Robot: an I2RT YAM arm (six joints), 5 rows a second.
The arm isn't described. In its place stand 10 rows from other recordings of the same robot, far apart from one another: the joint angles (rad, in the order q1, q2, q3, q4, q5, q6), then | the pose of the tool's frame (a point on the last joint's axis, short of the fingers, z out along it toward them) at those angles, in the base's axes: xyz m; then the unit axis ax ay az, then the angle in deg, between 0 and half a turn.
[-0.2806, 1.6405, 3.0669, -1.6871, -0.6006, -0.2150] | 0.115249, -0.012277, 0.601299, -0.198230, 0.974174, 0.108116, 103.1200
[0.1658, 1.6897, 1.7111, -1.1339, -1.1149, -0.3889] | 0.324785, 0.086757, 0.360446, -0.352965, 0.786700, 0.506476, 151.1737
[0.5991, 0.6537, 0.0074, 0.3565, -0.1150, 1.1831] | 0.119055, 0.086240, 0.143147, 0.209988, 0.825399, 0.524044, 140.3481
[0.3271, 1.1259, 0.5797, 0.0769, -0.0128, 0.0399] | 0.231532, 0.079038, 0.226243, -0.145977, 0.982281, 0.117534, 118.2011
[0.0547, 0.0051, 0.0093, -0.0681, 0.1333, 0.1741] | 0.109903, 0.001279, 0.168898, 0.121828, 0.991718, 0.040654, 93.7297
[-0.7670, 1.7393, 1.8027, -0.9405, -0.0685, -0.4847] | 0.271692, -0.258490, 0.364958, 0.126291, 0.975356, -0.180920, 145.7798
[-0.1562, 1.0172, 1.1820, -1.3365, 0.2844, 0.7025] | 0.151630, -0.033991, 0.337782, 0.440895, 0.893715, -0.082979, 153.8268
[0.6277, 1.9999, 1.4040, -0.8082, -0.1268, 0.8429] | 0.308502, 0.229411, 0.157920, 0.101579, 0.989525, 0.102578, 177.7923
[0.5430, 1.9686, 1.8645, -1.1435, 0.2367, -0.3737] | 0.352492, 0.202984, 0.288119, -0.422696, 0.900272, -0.104108, 160.5347
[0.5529, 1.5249, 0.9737, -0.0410, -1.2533, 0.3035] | 0.253406, 0.196120, 0.252519, -0.365581, 0.681025, 0.634472, 164.8994
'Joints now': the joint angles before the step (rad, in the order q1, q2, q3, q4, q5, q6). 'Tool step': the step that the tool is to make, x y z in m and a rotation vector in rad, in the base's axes. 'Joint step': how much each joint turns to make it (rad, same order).
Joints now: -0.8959 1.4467 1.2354 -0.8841 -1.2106 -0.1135
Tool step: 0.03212 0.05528 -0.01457 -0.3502 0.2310 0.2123
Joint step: 0.2529 -0.0053 0.0000 -0.1381 0.3948 -0.2441
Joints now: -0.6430 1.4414 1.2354 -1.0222 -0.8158 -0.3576
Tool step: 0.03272 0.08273 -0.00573 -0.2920 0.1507 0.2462
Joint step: 0.3647 -0.0065 0.0000 -0.0122 0.3476 -0.0008
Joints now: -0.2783 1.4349 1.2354 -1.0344 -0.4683 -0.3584
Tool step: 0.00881 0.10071 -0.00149 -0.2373 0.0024 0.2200
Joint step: 0.4059 0.0004 -0.0004 0.0466 0.2865 0.0935
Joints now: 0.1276 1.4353 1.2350 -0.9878 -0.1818 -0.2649
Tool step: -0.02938 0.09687 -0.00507 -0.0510 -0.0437 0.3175
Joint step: 0.3746 0.0027 -0.0214 0.0538 0.0790 0.0289
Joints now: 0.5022 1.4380 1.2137 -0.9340 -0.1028 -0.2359
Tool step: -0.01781 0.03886 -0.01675 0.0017 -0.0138 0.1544
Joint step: 0.1492 0.0229 -0.0485 0.0831 0.0034 -0.0073
